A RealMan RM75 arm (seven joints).
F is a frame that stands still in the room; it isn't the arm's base.
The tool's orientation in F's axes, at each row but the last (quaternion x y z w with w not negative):
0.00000, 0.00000, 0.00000, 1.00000
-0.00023, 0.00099, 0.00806, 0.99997
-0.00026, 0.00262, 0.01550, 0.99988
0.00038, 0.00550, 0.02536, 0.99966
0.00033, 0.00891, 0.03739, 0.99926
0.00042, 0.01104, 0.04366, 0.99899
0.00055, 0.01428, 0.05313, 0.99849
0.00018, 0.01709, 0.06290, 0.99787
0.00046, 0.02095, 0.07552, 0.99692
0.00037, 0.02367, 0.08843, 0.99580
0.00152, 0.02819, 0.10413, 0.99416
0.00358, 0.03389, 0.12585, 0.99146
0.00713, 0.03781, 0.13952, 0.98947
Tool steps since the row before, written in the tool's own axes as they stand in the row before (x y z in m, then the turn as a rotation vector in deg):
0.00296, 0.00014, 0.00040, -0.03, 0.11, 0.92
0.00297, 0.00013, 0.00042, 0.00, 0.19, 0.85
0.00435, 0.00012, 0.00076, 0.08, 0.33, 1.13
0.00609, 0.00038, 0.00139, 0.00, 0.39, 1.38
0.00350, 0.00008, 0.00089, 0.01, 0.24, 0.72
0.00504, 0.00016, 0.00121, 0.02, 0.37, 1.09
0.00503, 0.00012, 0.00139, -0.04, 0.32, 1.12
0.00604, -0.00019, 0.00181, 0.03, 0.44, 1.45
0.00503, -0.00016, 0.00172, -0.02, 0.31, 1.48
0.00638, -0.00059, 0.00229, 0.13, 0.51, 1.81
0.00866, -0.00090, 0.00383, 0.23, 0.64, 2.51
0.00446, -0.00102, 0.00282, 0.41, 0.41, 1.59
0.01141, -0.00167, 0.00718, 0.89, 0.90, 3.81
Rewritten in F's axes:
0.00296, 0.00014, 0.00040, -0.03, 0.11, 0.92
0.00297, 0.00018, 0.00041, 0.00, 0.19, 0.85
0.00435, 0.00026, 0.00074, 0.08, 0.33, 1.13
0.00608, 0.00069, 0.00132, 0.00, 0.39, 1.38
0.00350, 0.00034, 0.00083, 0.00, 0.24, 0.72
0.00503, 0.00060, 0.00110, 0.01, 0.37, 1.09
0.00503, 0.00065, 0.00125, -0.04, 0.31, 1.12
0.00607, 0.00057, 0.00160, 0.02, 0.44, 1.45
0.00506, 0.00060, 0.00151, 0.00, 0.31, 1.48
0.00649, 0.00055, 0.00198, 0.12, 0.53, 1.80
0.00886, 0.00092, 0.00333, 0.23, 0.68, 2.50
0.00475, 0.00013, 0.00250, 0.40, 0.50, 1.57
0.01194, 0.00153, 0.00629, 0.90, 1.10, 3.76

